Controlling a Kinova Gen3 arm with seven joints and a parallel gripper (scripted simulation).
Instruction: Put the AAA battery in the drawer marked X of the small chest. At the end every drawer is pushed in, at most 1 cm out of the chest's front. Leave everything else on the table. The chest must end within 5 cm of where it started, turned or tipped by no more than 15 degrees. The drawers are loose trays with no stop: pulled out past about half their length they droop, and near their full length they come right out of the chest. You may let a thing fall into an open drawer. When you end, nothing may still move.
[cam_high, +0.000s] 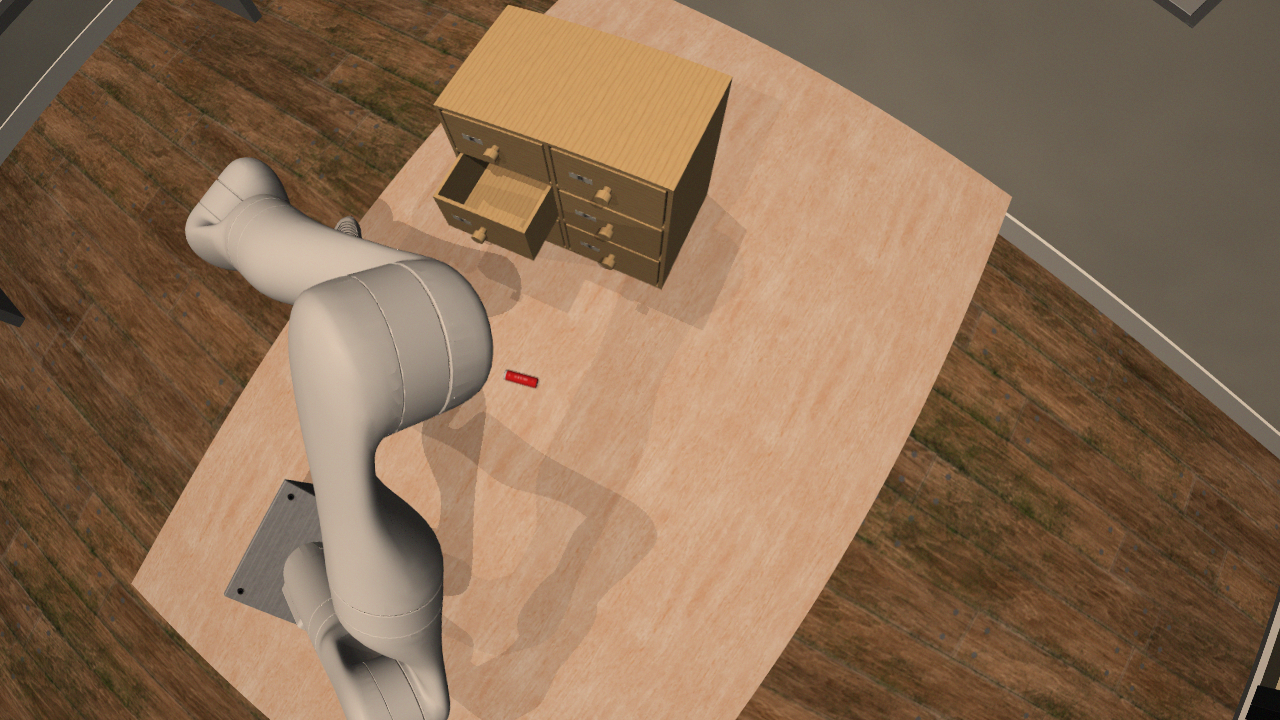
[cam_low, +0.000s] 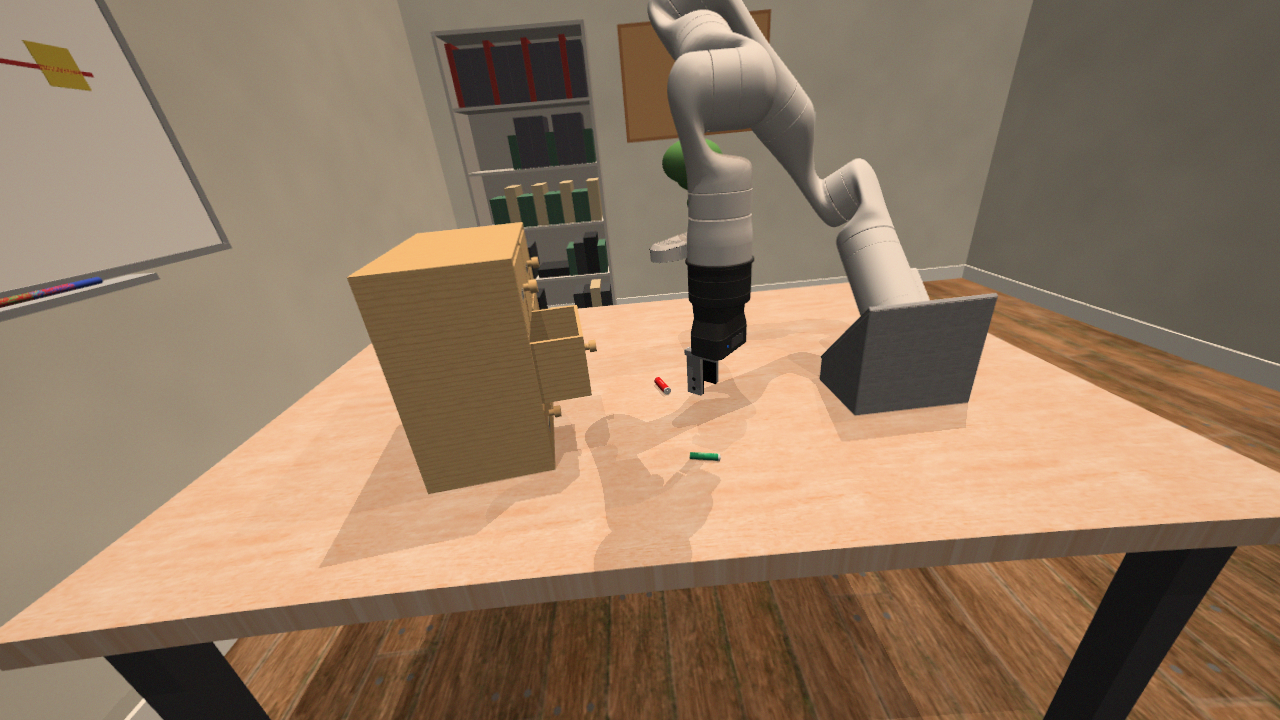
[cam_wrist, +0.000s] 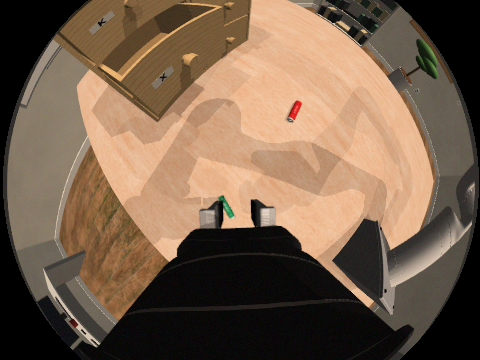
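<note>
Now: the green AAA battery 20 mm to the left of my hand and 120 mm below it. From my hand the other things lie so: red battery (40 mm ahead, 200 mm to the right, 120 mm below).
</note>
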